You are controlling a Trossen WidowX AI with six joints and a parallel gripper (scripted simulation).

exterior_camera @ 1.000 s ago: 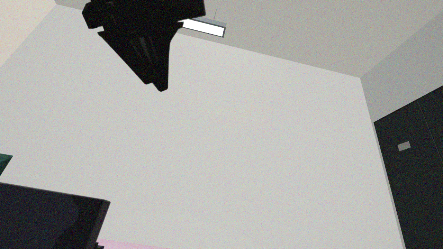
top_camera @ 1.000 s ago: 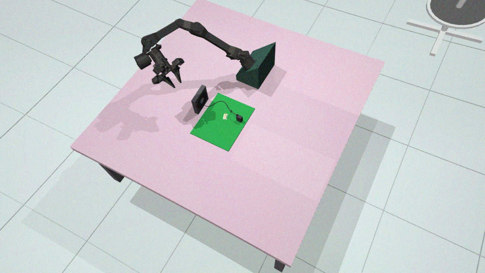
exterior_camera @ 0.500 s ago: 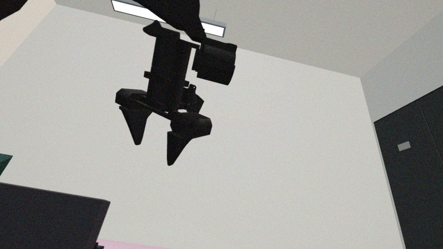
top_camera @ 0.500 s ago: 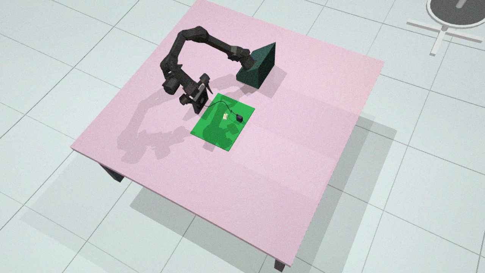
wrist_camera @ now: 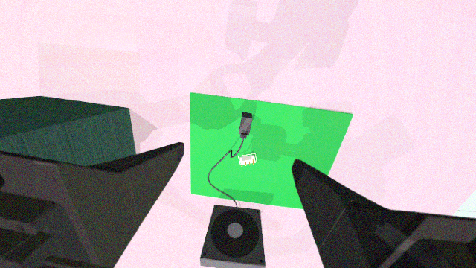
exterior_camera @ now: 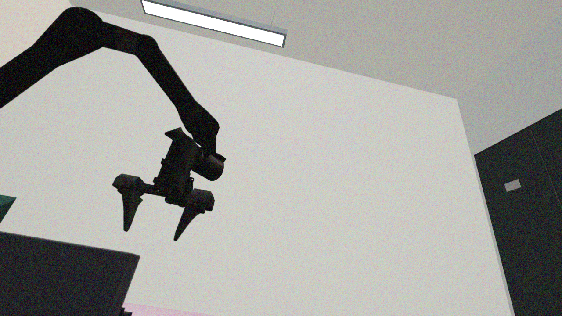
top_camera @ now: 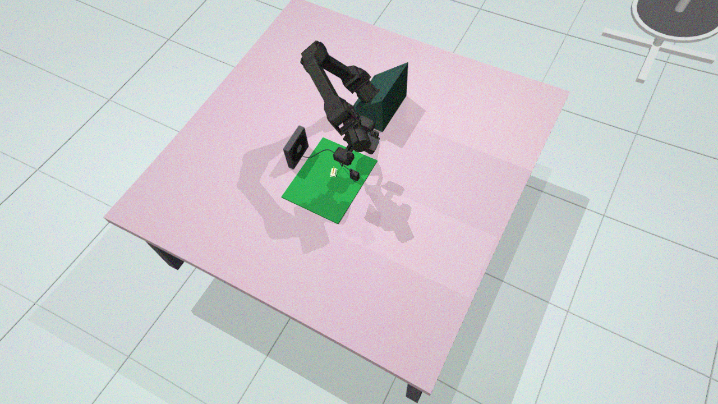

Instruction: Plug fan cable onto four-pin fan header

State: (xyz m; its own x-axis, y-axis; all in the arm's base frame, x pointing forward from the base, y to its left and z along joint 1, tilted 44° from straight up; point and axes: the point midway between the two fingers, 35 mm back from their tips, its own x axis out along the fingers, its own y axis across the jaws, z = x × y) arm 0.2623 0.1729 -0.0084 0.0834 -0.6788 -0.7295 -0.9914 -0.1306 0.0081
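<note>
Now: gripper tip 10 mm short of the black fan plug, 10 mm to the left of it and 140 mm above it. Also, from my gripper tip: black fan 50 mm ahead, 250 mm to the right, 110 mm below; green board 60 mm ahead, 90 mm to the right, 180 mm below.
</note>
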